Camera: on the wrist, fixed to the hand. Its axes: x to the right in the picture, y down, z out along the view.
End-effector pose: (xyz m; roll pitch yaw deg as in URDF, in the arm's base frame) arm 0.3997 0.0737 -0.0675 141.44 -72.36 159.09
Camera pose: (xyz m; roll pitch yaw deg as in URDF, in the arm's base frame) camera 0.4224 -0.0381 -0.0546 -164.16 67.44 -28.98
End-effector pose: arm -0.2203 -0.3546 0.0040 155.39 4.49 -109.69
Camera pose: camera -0.1465 -0.3814 0.0877 -170.29 -9.80 68.42
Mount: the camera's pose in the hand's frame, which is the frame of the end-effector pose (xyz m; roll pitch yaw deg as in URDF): -0.0062 -0.0366 -0.1086 -15.16 5.61 179.48
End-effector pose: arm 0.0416 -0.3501 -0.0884 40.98 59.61 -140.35
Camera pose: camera 0.1422 -0.3233 -0.1367 -50.04 -55.50 32.46
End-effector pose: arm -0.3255 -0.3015 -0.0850 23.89 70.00 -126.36
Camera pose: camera -0.2522 -0.2197 -0.1182 -33.03 -64.94 47.15
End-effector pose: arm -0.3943 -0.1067 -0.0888 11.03 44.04 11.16
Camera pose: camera -0.4732 -0.1377 -0.1661 -24.83 -38.61 -170.86
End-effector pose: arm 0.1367 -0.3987 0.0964 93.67 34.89 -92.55
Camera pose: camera 0.2483 -0.3816 0.0757 -104.85 -35.57 80.60
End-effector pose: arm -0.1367 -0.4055 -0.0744 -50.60 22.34 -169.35
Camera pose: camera -0.1357 -0.2963 -0.1096 34.00 -18.33 14.87
